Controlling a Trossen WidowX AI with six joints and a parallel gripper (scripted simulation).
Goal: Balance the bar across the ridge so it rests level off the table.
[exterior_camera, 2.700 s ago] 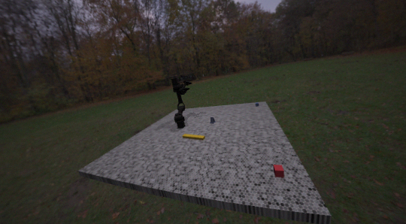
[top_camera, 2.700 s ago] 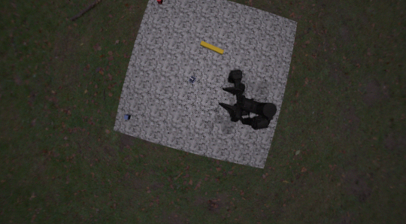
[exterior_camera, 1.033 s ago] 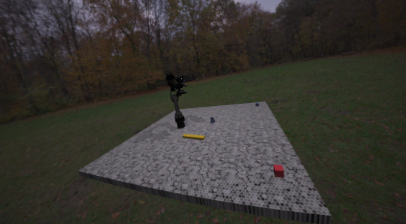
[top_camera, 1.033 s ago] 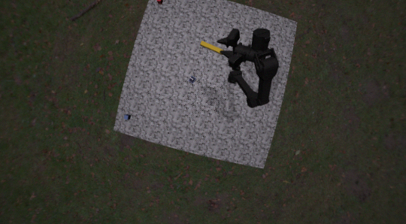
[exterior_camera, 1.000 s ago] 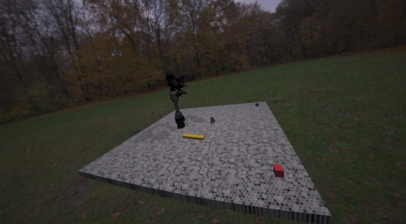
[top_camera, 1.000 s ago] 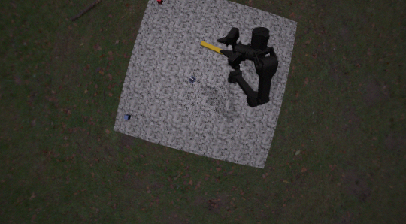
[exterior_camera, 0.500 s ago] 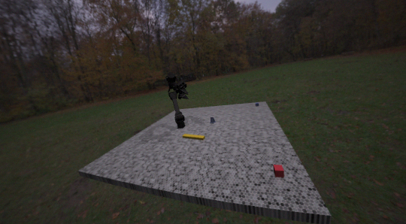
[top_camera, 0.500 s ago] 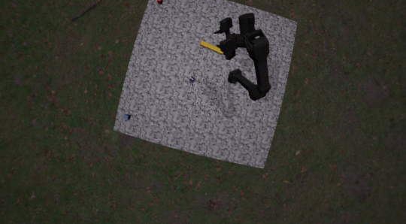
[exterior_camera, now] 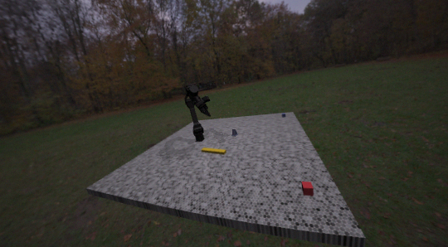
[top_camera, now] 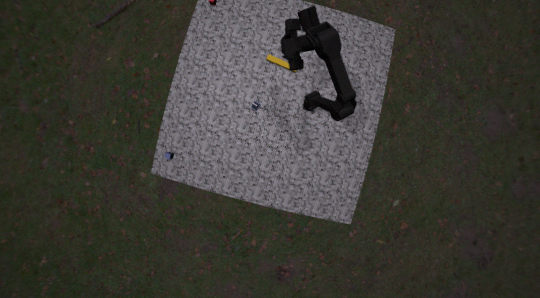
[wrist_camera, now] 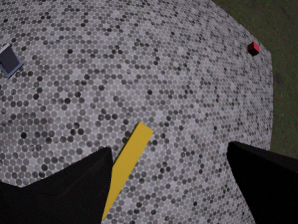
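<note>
Now: the yellow bar 250 mm below my gripper tip, 40 mm to the right of it and 10 mm behind it. From my gripper tip the other things lie so: red cube (520 mm ahead, 340 mm to the right, 240 mm below); then blue cube (660 mm to the left, 520 mm ahead, 240 mm below).
</note>
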